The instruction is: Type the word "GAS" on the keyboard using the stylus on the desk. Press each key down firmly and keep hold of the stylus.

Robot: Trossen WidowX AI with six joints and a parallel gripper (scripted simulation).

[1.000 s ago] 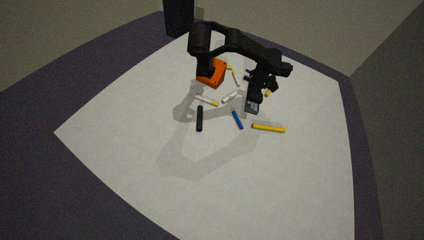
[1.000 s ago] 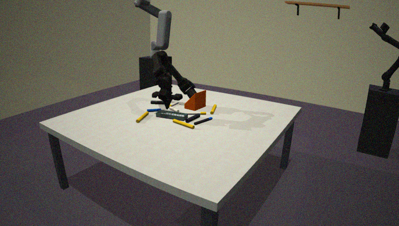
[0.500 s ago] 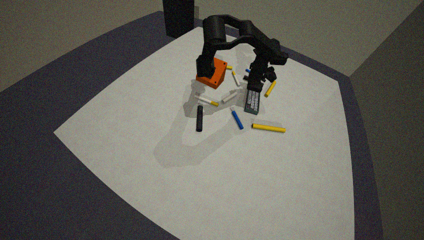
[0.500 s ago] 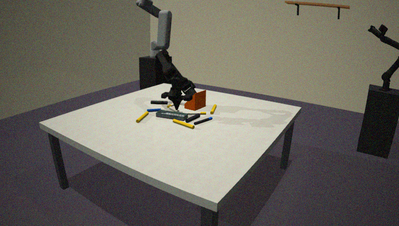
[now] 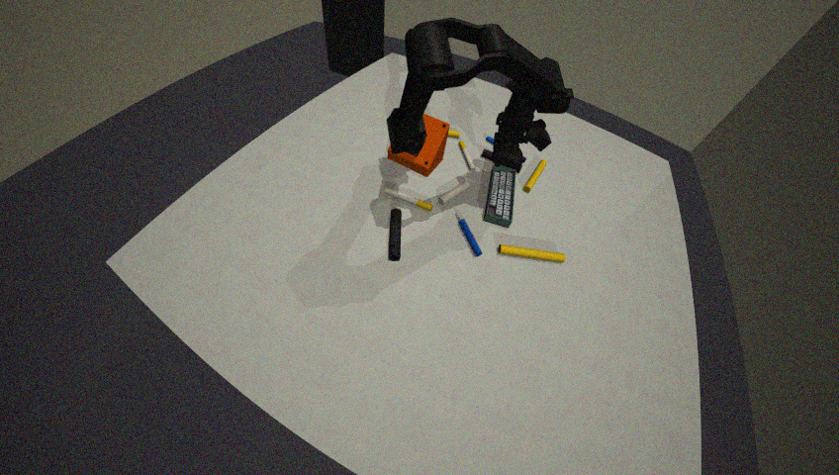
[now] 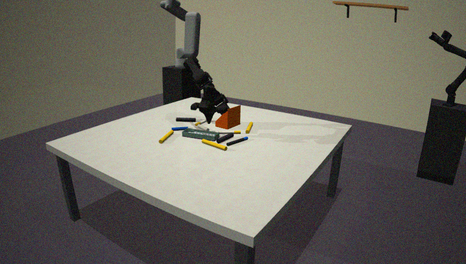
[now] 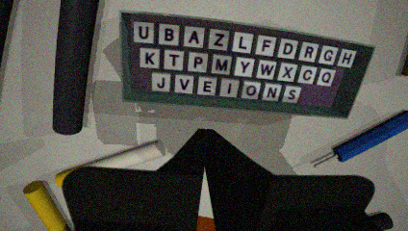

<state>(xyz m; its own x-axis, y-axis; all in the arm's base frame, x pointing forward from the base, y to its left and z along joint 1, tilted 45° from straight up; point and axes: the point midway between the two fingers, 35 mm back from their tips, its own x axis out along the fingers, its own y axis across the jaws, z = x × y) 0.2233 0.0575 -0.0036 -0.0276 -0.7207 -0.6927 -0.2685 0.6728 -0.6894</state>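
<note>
Right now my gripper tip is 170 mm to the left of the blue stylus and 60 mm above it. The rest, counted from my gripper tip: grey stylus tip 150 mm to the right, 60 mm below, 20 mm behind; then blue-tipped pen 180 mm to the left, 60 mm below, 40 mm behind.
</note>
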